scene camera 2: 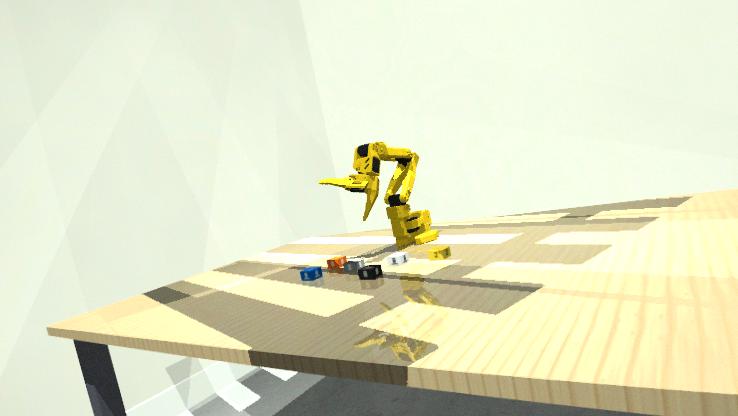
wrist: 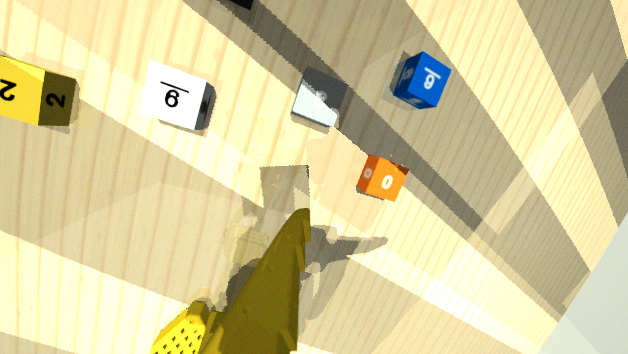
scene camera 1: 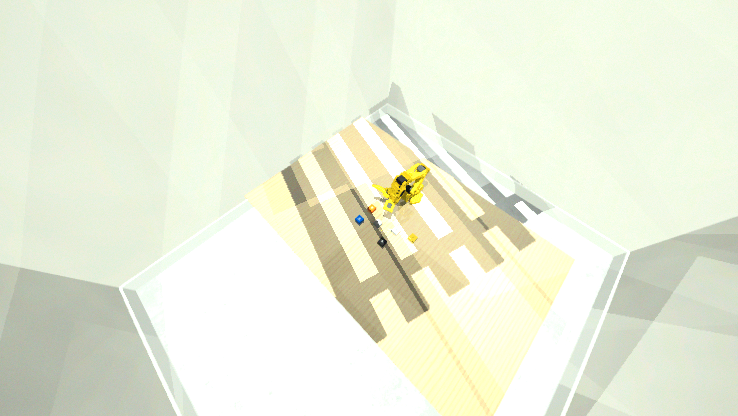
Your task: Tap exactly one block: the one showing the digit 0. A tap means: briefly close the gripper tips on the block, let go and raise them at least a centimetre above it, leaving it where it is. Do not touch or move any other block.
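The orange block [scene camera 1: 372, 208] [scene camera 2: 336, 263] [wrist: 383, 178] shows the digit 0 and lies flat on the table, right of centre in the wrist view. My gripper [scene camera 1: 381, 197] [scene camera 2: 342, 200] is fully open and empty, raised well above the table and the blocks. In the wrist view one notched jaw [wrist: 272, 290] shows, its tip below and to the left of the orange block; the moving jaw is out of that picture. There is a visible gap between the jaws and the orange block.
Near it lie a grey block [scene camera 2: 354, 266] [wrist: 320, 98], a blue one [scene camera 1: 359, 219] [scene camera 2: 310, 273] [wrist: 422, 80], a white one [scene camera 2: 397, 258] [wrist: 173, 96], a black one [scene camera 1: 381, 241] [scene camera 2: 370, 272] and a yellow 2 [scene camera 1: 412, 238] [scene camera 2: 439, 253] [wrist: 37, 91]. Striped shadows cross the table [scene camera 2: 594, 351].
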